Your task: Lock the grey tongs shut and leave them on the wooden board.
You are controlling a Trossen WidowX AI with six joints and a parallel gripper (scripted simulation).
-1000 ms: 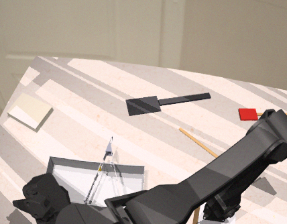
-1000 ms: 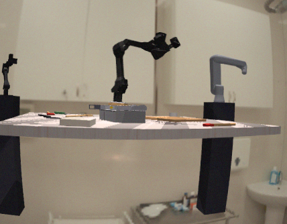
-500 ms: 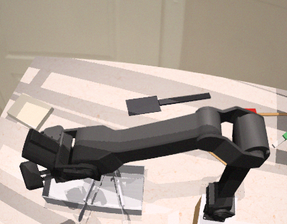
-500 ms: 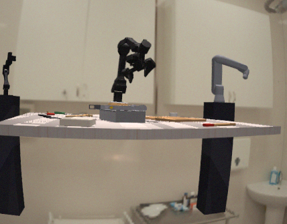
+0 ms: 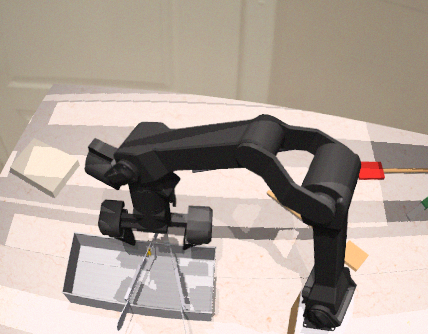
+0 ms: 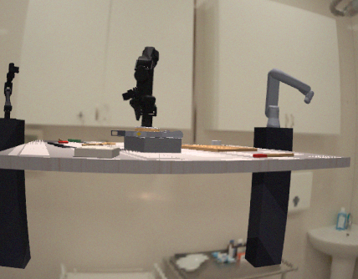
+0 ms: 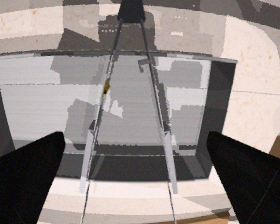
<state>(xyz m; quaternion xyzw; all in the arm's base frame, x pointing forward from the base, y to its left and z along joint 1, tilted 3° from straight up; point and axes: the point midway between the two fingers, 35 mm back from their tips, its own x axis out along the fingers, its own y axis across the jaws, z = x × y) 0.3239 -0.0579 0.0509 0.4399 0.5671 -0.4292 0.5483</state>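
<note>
My gripper tip is now 10 cm above the grey roasting tin, 4 cm to the right of it and 4 cm short of it. From my gripper tip the other things lie so: cream block (41 cm ahead, 17 cm to the right, 12 cm below); black spatula (38 cm to the right, 12 cm below, 8 cm behind); wooden board (38 cm to the left, 14 cm behind, 12 cm below).
</note>
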